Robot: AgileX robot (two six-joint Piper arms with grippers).
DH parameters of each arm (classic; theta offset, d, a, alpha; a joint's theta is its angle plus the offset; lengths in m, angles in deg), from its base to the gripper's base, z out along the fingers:
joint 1: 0 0.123 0 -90
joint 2: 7.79 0 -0.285 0
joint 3: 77.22 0 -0.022 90
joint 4: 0 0.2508 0 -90
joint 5: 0 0 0.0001 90
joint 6: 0 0.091 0 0
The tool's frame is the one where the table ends.
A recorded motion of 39 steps. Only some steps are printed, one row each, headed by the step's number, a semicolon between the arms.
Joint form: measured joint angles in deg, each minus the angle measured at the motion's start. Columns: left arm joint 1, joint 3, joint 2, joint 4, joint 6, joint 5; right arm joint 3, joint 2, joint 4, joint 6, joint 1, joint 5.
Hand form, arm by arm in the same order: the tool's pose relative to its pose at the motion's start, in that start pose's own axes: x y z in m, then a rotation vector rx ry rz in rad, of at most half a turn. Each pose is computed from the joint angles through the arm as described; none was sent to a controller.
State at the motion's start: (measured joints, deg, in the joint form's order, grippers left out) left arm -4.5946 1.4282 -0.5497 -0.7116 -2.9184 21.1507; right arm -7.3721 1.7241 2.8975 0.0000 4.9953 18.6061
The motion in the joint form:
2: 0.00 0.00 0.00 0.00 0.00 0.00; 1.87 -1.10 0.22 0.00 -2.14 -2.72
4: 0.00 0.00 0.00 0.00 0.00 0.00; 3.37 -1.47 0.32 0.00 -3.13 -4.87
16: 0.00 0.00 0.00 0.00 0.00 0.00; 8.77 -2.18 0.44 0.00 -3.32 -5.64
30: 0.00 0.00 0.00 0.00 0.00 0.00; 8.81 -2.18 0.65 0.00 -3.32 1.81
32: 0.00 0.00 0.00 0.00 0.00 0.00; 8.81 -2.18 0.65 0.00 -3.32 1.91
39: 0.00 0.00 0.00 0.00 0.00 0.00; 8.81 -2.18 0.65 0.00 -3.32 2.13
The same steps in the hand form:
2: 0.0000 0.0000 0.0000 0.0000 0.0000 0.0000; 0.0054 -0.0023 0.0012 0.0366 -0.0360 0.0084
4: 0.0000 0.0000 0.0000 0.0000 0.0000 0.0000; 0.0101 -0.0037 0.0029 0.0544 -0.0547 0.0120
16: 0.0000 0.0000 0.0000 0.0000 0.0000 0.0000; 0.0393 -0.0056 0.0099 0.0612 0.0133 0.0176
30: 0.0000 0.0000 0.0000 0.0000 0.0000 0.0000; 0.0513 -0.0052 0.0090 0.0590 0.1438 0.0251
32: 0.0000 0.0000 0.0000 0.0000 0.0000 0.0000; 0.0514 -0.0052 0.0090 0.0589 0.1456 0.0251
39: 0.0000 0.0000 0.0000 0.0000 0.0000 0.0000; 0.0518 -0.0052 0.0089 0.0589 0.1494 0.0252

